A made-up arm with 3 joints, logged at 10 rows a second.
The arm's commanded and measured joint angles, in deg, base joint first. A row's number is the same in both.
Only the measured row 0 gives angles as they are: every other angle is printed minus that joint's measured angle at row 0.
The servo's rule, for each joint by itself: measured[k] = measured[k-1] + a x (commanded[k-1-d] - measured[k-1]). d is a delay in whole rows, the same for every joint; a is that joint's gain. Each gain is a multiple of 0.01, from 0.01 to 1. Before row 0 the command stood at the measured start. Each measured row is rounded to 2 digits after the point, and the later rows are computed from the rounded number. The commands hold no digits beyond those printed.
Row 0, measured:
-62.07 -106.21 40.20
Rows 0 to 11, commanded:
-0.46 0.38 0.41
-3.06 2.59 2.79
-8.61 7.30 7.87
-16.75 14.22 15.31
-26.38 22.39 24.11
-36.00 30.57 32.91
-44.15 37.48 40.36
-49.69 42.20 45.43
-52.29 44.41 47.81
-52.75 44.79 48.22
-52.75 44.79 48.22
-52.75 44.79 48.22
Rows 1 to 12, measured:
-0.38 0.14 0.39
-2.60 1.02 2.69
-7.59 3.28 7.66
-15.19 7.22 15.00
-24.48 12.68 23.75
-34.04 19.12 32.54
-42.43 25.73 40.05
-48.46 31.66 45.21
-51.64 36.25 47.71
-52.56 39.32 48.20
-52.72 41.29 48.22
-52.74 42.55 48.22
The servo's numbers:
d 0
a 0.83 0.36 0.96

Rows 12 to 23, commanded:
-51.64 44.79 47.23
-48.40 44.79 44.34
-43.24 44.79 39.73
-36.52 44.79 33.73
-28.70 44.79 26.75
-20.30 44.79 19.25
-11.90 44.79 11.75
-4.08 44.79 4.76
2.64 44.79 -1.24
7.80 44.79 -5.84
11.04 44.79 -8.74
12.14 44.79 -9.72
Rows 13 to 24, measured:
-51.83 43.36 47.27
-48.98 43.87 44.46
-44.22 44.20 39.92
-37.83 44.41 33.98
-30.25 44.55 27.04
-21.99 44.64 19.56
-13.62 44.69 12.06
-5.70 44.73 5.05
1.22 44.75 -0.99
6.68 44.76 -5.65
10.30 44.77 -8.62
11.83 44.78 -9.68

